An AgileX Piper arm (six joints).
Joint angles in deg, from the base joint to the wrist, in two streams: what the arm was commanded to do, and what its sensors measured. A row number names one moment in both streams.
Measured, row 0: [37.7, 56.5, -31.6, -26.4, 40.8, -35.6]
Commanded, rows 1 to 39: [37.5, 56.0, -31.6, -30.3, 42.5, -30.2]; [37.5, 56.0, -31.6, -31.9, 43.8, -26.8]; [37.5, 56.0, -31.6, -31.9, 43.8, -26.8]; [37.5, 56.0, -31.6, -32.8, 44.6, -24.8]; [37.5, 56.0, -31.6, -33.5, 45.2, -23.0]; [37.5, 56.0, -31.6, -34.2, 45.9, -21.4]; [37.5, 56.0, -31.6, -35.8, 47.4, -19.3]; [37.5, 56.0, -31.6, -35.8, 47.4, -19.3]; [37.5, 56.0, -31.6, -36.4, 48.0, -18.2]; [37.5, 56.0, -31.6, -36.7, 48.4, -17.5]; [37.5, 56.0, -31.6, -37.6, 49.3, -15.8]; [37.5, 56.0, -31.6, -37.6, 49.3, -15.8]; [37.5, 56.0, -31.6, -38.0, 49.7, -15.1]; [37.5, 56.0, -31.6, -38.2, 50.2, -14.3]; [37.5, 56.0, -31.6, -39.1, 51.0, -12.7]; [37.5, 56.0, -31.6, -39.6, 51.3, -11.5]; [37.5, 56.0, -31.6, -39.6, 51.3, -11.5]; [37.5, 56.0, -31.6, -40.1, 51.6, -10.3]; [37.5, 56.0, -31.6, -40.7, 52.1, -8.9]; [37.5, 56.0, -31.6, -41.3, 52.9, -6.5]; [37.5, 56.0, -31.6, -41.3, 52.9, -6.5]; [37.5, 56.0, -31.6, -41.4, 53.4, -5.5]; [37.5, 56.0, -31.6, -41.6, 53.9, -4.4]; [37.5, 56.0, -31.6, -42.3, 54.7, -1.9]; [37.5, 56.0, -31.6, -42.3, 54.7, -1.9]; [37.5, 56.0, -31.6, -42.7, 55.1, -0.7]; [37.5, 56.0, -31.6, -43.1, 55.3, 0.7]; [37.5, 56.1, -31.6, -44.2, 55.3, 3.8]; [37.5, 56.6, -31.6, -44.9, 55.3, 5.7]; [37.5, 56.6, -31.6, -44.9, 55.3, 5.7]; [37.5, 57.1, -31.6, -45.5, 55.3, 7.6]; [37.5, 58.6, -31.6, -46.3, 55.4, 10.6]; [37.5, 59.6, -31.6, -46.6, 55.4, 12.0]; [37.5, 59.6, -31.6, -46.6, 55.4, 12.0]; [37.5, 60.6, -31.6, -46.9, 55.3, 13.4]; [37.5, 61.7, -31.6, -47.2, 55.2, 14.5]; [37.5, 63.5, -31.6, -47.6, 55.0, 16.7]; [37.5, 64.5, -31.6, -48.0, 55.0, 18.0]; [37.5, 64.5, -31.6, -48.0, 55.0, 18.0]
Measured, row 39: [37.7, 62.2, -31.6, -44.9, 55.1, 14.2]
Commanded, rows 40 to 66: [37.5, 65.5, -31.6, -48.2, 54.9, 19.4]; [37.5, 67.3, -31.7, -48.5, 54.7, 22.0]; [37.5, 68.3, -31.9, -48.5, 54.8, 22.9]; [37.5, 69.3, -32.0, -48.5, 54.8, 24.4]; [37.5, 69.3, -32.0, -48.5, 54.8, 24.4]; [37.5, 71.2, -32.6, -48.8, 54.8, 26.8]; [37.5, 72.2, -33.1, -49.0, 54.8, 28.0]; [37.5, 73.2, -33.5, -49.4, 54.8, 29.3]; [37.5, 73.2, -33.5, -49.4, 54.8, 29.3]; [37.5, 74.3, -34.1, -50.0, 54.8, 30.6]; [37.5, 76.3, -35.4, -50.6, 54.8, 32.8]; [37.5, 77.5, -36.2, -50.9, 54.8, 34.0]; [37.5, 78.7, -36.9, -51.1, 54.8, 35.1]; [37.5, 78.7, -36.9, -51.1, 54.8, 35.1]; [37.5, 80.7, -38.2, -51.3, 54.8, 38.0]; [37.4, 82.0, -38.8, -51.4, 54.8, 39.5]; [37.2, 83.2, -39.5, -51.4, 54.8, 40.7]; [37.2, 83.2, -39.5, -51.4, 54.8, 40.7]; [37.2, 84.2, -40.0, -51.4, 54.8, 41.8]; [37.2, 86.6, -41.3, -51.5, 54.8, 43.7]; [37.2, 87.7, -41.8, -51.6, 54.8, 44.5]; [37.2, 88.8, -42.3, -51.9, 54.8, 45.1]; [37.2, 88.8, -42.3, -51.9, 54.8, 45.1]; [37.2, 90.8, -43.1, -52.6, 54.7, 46.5]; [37.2, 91.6, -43.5, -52.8, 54.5, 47.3]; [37.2, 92.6, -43.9, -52.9, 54.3, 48.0]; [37.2, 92.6, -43.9, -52.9, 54.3, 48.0]
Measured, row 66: [37.7, 90.3, -42.7, -49.9, 53.5, 45.6]
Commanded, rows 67 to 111: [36.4, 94.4, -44.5, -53.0, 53.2, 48.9]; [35.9, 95.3, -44.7, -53.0, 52.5, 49.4]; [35.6, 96.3, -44.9, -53.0, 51.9, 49.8]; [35.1, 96.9, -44.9, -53.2, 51.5, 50.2]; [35.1, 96.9, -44.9, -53.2, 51.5, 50.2]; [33.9, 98.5, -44.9, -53.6, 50.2, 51.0]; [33.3, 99.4, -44.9, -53.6, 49.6, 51.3]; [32.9, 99.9, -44.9, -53.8, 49.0, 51.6]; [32.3, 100.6, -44.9, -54.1, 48.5, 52.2]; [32.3, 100.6, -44.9, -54.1, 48.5, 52.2]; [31.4, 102.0, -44.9, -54.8, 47.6, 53.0]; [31.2, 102.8, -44.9, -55.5, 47.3, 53.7]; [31.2, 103.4, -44.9, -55.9, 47.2, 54.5]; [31.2, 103.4, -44.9, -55.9, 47.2, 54.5]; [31.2, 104.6, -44.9, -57.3, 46.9, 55.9]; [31.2, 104.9, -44.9, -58.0, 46.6, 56.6]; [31.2, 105.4, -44.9, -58.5, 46.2, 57.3]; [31.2, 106.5, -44.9, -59.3, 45.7, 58.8]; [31.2, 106.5, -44.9, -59.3, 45.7, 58.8]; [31.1, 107.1, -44.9, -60.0, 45.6, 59.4]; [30.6, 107.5, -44.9, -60.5, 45.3, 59.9]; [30.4, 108.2, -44.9, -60.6, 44.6, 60.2]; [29.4, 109.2, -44.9, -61.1, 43.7, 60.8]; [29.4, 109.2, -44.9, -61.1, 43.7, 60.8]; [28.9, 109.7, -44.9, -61.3, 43.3, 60.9]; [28.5, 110.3, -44.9, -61.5, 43.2, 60.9]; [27.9, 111.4, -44.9, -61.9, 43.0, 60.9]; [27.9, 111.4, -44.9, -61.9, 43.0, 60.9]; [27.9, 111.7, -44.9, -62.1, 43.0, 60.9]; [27.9, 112.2, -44.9, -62.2, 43.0, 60.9]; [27.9, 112.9, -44.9, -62.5, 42.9, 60.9]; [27.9, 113.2, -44.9, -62.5, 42.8, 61.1]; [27.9, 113.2, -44.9, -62.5, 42.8, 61.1]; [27.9, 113.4, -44.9, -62.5, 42.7, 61.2]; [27.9, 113.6, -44.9, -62.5, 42.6, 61.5]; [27.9, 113.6, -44.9, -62.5, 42.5, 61.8]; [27.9, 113.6, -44.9, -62.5, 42.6, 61.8]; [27.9, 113.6, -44.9, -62.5, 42.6, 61.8]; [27.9, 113.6, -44.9, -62.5, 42.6, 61.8]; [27.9, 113.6, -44.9, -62.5, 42.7, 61.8]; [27.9, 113.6, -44.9, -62.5, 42.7, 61.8]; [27.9, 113.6, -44.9, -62.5, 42.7, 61.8]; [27.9, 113.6, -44.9, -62.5, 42.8, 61.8]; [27.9, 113.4, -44.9, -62.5, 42.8, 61.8]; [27.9, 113.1, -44.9, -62.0, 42.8, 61.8]
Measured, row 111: [28.2, 112.9, -44.7, -62.1, 42.4, 61.3]
